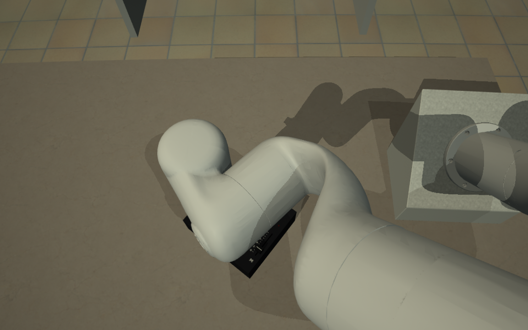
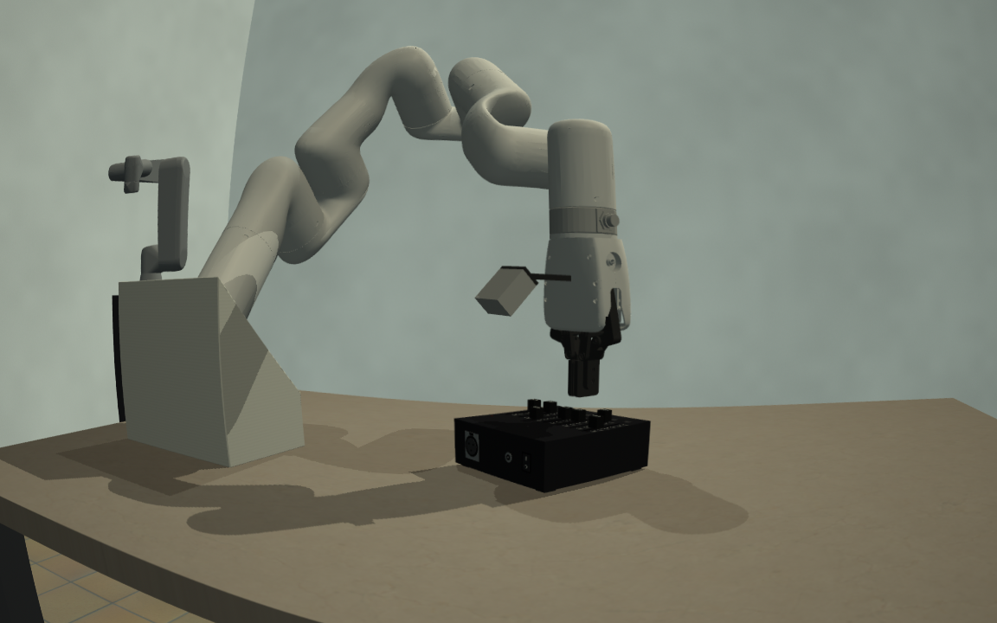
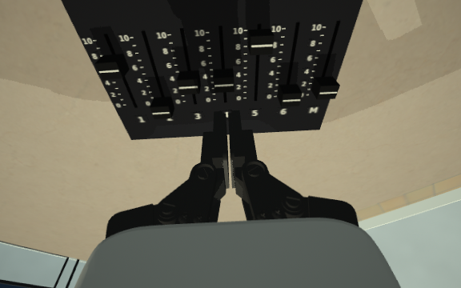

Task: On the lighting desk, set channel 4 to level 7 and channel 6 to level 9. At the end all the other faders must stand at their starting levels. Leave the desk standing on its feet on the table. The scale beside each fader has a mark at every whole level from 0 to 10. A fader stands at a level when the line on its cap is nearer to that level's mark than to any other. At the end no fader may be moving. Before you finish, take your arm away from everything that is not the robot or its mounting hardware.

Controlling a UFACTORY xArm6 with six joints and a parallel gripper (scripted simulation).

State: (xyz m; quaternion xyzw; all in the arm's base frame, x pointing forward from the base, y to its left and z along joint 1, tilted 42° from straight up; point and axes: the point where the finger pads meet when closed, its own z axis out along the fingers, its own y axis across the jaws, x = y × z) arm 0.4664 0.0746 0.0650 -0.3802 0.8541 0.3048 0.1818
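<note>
Now: the channel 4 cap 2 cm behind my hand, 2 cm to the right of it and 3 cm below it. Round my hand: channel 2 cap: 3 cm ahead, 4 cm to the right, 3 cm below; channel 3 cap: 3 cm to the right, 3 cm below; channel 6 cap: 4 cm behind, 2 cm to the left, 3 cm below.
</note>
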